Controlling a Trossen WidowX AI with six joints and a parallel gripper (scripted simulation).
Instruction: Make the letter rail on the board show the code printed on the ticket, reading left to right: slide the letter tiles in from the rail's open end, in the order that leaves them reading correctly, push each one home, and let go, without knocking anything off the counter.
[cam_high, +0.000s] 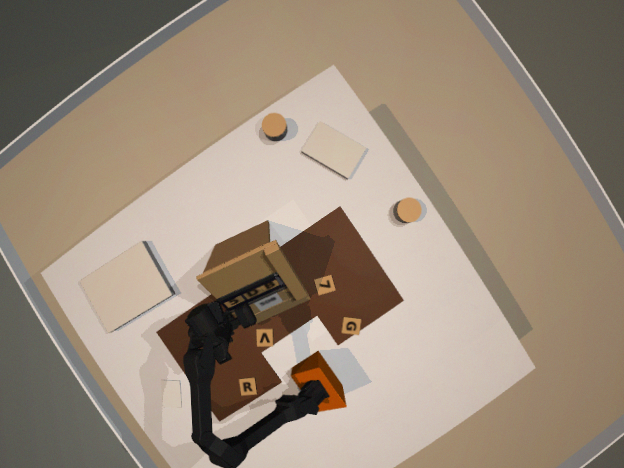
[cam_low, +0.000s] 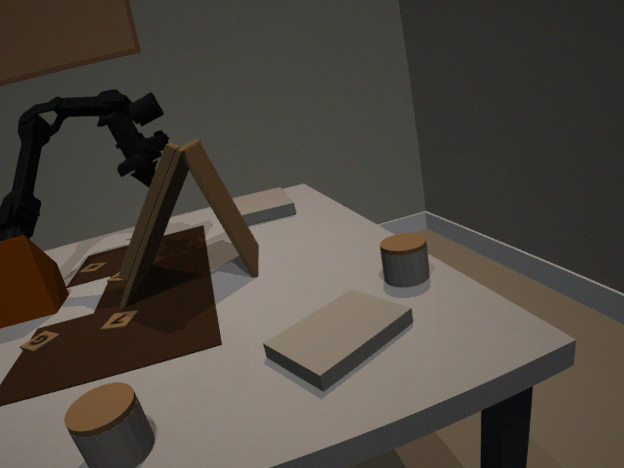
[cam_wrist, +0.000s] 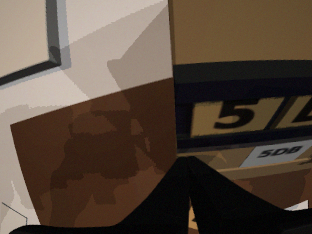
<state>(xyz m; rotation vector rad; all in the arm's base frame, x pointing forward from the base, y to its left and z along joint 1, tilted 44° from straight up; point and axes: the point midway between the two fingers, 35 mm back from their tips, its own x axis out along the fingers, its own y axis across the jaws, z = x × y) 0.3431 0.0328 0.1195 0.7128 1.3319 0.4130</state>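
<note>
My gripper tip is 11 cm to the left of the white ticket, 10 cm above it and 4 cm past it. The rest, counted from my gripper tip: brown mat (18 cm below, 15 cm behind, 10 cm to the right); then pale card (38 cm to the left, 18 cm below, 15 cm behind); then flat slab (55 cm to the right, 27 cm ahead, 17 cm below).
</note>
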